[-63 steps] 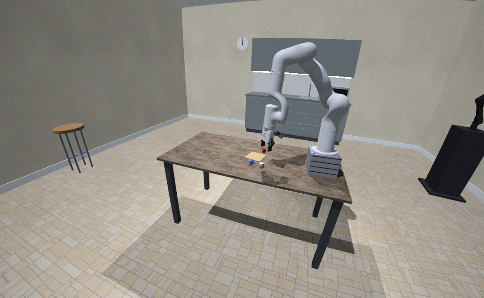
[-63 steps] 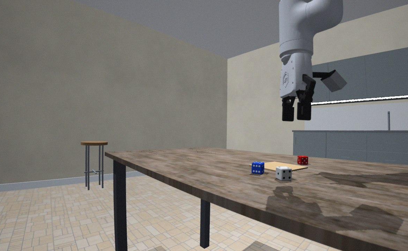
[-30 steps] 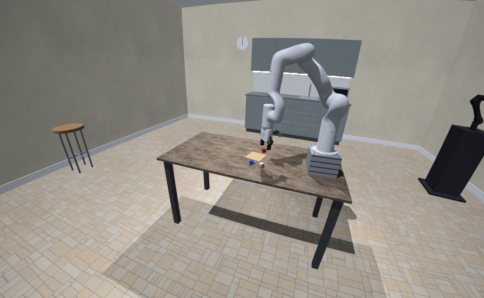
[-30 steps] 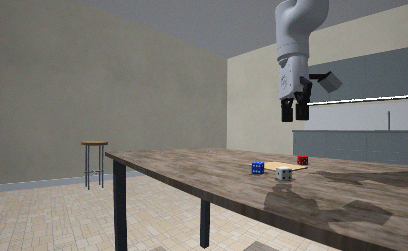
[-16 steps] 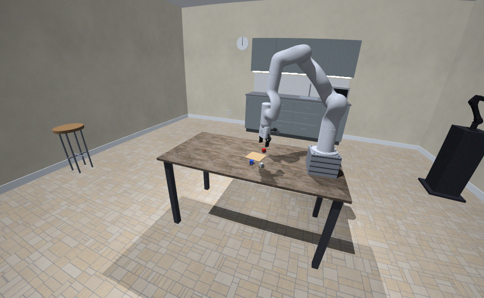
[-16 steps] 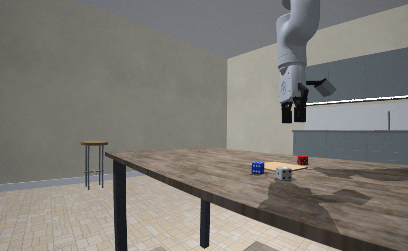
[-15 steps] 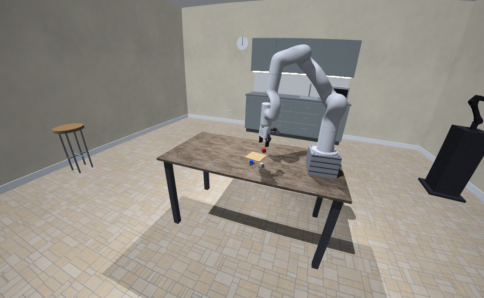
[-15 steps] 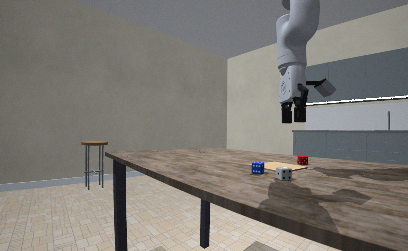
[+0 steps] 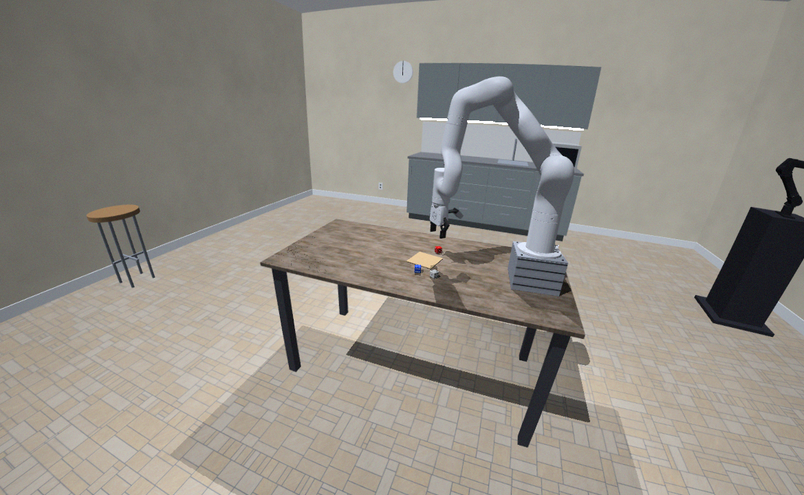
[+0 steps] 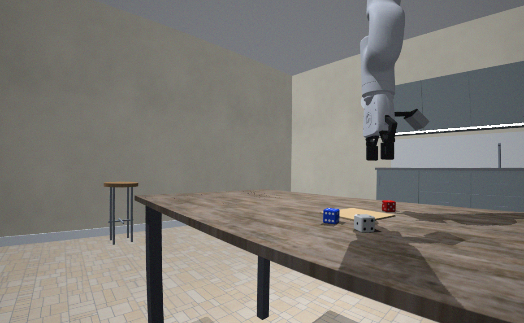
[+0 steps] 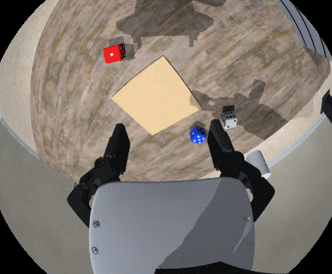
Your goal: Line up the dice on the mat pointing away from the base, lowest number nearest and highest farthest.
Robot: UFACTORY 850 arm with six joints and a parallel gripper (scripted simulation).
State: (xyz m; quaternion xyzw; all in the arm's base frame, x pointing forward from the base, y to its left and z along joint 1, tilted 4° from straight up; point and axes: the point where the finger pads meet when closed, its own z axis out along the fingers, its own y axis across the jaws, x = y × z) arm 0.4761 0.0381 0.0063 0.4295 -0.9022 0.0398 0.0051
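Right now my hand is 2 cm short of the red die, 11 cm to the left of it and 14 cm above it. Round my hand: tan mat 5 cm ahead, 2 cm to the left, 15 cm below; then blue die 3 cm ahead, 15 cm to the left, 14 cm below; then white die 5 cm behind, 16 cm to the left, 14 cm below.
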